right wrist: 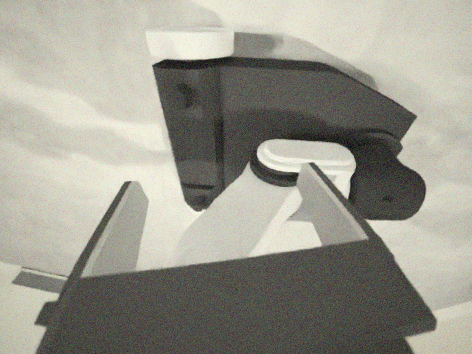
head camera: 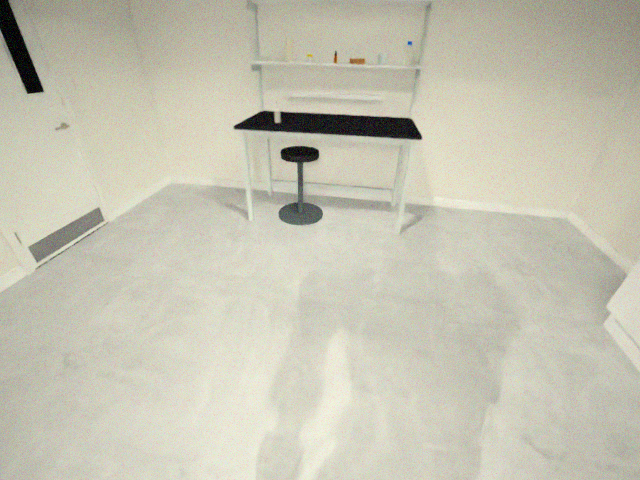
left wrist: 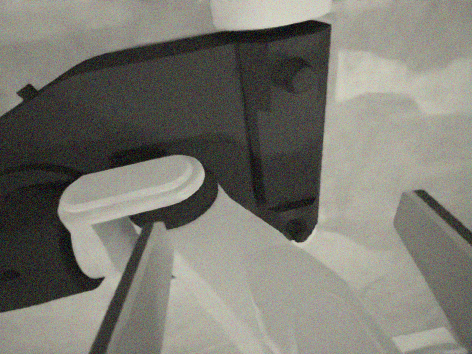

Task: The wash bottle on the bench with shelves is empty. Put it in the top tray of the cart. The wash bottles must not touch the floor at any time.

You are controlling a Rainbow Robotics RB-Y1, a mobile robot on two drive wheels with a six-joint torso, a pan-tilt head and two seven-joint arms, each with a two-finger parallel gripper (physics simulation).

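Frame: origin at the robot's base, x ahead, y left, z up, level; millimetres.
Seen in the pictures: left gripper, fingertip midpoint: [left wrist: 279, 221]; right gripper, fingertip midpoint: [right wrist: 223, 182].
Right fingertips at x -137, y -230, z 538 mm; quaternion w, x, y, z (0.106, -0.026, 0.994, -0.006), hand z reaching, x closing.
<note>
A point is followed by its place in that frame.
The bench with shelves [head camera: 361, 125] stands against the far wall in the head view, with a black top and pale legs. A small pale upright object [head camera: 277, 117] {x 2673, y 301, z 960 mm} stands on the left part of its top; it is too small to tell whether it is the wash bottle. A bottle with a blue cap [head camera: 409, 51] {x 2842, y -812, z 1477 mm} stands at the right end of the shelf. The cart does not show in the head view. My left gripper [left wrist: 279, 221] {x -134, y 224, z 538 mm} is open and empty. My right gripper [right wrist: 223, 182] {x -137, y -230, z 538 mm} is open and empty. Both are far from the bench.
A black round stool [head camera: 299, 153] stands at the bench's front, left of its middle. The shelf [head camera: 320, 65] holds several small items, including a brown block [head camera: 357, 60] {x 2895, y -387, z 1399 mm}. A door [head camera: 46, 170] {x 2161, y 2053, z 651 mm} is at the left. A white cabinet-like body [head camera: 628, 310] {x 1069, y -1824, z 252 mm} shows at the right edge.
</note>
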